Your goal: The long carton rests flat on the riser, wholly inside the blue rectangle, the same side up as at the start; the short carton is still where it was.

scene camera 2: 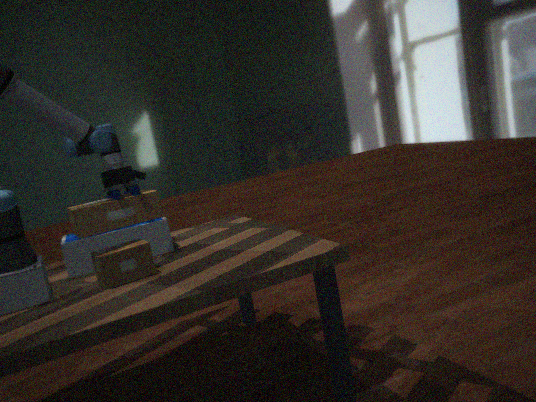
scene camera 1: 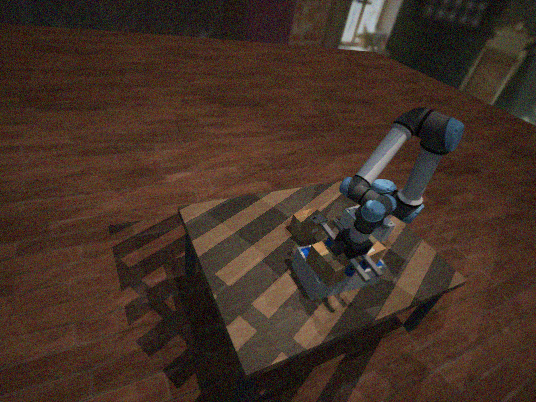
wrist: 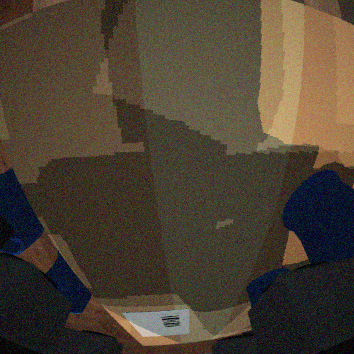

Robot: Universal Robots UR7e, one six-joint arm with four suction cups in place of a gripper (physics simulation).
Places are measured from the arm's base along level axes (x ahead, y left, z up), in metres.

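Pixels of known places: hand, its tool point: (scene camera 1: 344,256) (wrist: 166,238); arm's base, origin of its link: (scene camera 2: 10,267).
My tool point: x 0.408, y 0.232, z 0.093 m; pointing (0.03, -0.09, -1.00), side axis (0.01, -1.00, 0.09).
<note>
For each thing: its top centre in the pictures, then the offset to it from my tool point. "spot": a spot on its surface instead. Level surfaces: height alone.
- long carton, centre of its top: (wrist: 208,298) (scene camera 2: 112,199) (scene camera 1: 349,246) dx -0.045, dy -0.026, dz +0.019 m
- grey riser, centre of its top: (scene camera 2: 114,227) (scene camera 1: 342,257) dx -0.066, dy -0.052, dz -0.080 m
- blue rectangle, a spot on its surface: (scene camera 2: 131,226) spot: dx -0.018, dy -0.123, dz -0.082 m
- white barcode label, centre of its top: (wrist: 160,325) dx -0.100, dy +0.009, dz +0.019 m
- short carton, centre of its top: (scene camera 2: 119,247) (scene camera 1: 310,216) dx -0.104, dy -0.347, dz -0.101 m
- striped wooden table, height of its surface: dz -0.200 m
The long carton (scene camera 1: 325,264) (scene camera 2: 104,214) (wrist: 197,197) is brown and lies level on, or just over, the grey riser (scene camera 1: 306,280) (scene camera 2: 123,242), over the blue rectangle (scene camera 1: 305,252) (scene camera 2: 131,226). My suction gripper (scene camera 1: 352,248) (scene camera 2: 122,191) sits on the carton's top and holds it. In the wrist view the carton fills the frame, with a blue cup at the right (wrist: 321,214) and one at the left (wrist: 15,211), and a white barcode label (wrist: 158,321) on its near end. The short carton (scene camera 1: 306,230) (scene camera 2: 126,263) stands on the table beside the riser.
The riser and cartons stand at the arm's side of a striped wooden table (scene camera 1: 246,247) (scene camera 2: 226,259). The arm's base (scene camera 1: 410,207) stands at the table's far right corner. A wooden floor surrounds the table.
</note>
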